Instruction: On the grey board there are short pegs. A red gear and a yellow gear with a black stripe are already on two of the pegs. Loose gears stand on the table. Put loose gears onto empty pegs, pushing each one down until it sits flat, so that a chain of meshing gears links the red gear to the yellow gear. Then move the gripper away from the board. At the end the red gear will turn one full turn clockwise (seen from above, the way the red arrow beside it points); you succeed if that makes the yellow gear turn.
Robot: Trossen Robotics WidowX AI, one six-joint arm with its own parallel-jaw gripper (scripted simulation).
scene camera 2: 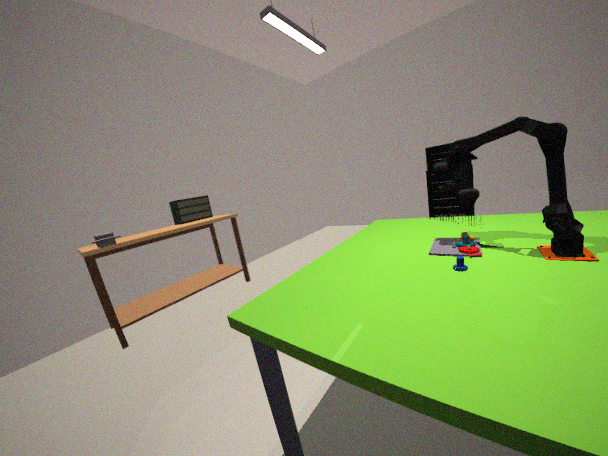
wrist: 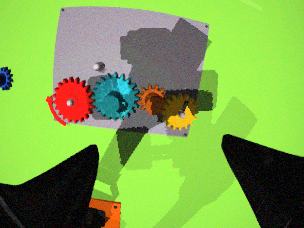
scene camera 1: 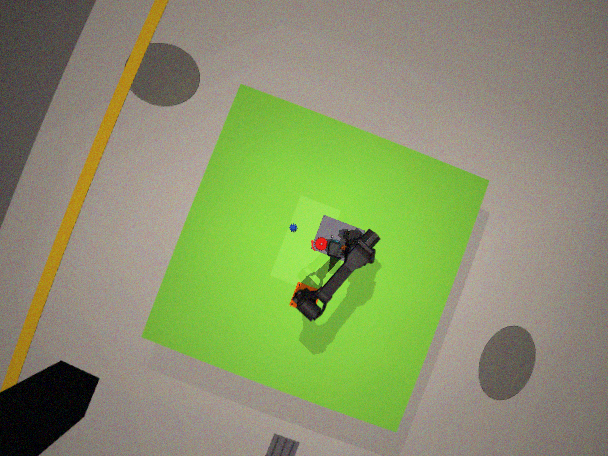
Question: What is the gripper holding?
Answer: Nothing.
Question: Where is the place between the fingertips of the gripper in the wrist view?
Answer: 162,147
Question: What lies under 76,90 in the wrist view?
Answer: A red gear.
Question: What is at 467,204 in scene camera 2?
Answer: The gripper.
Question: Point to a yellow gear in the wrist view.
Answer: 182,103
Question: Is the gripper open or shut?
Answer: Open.
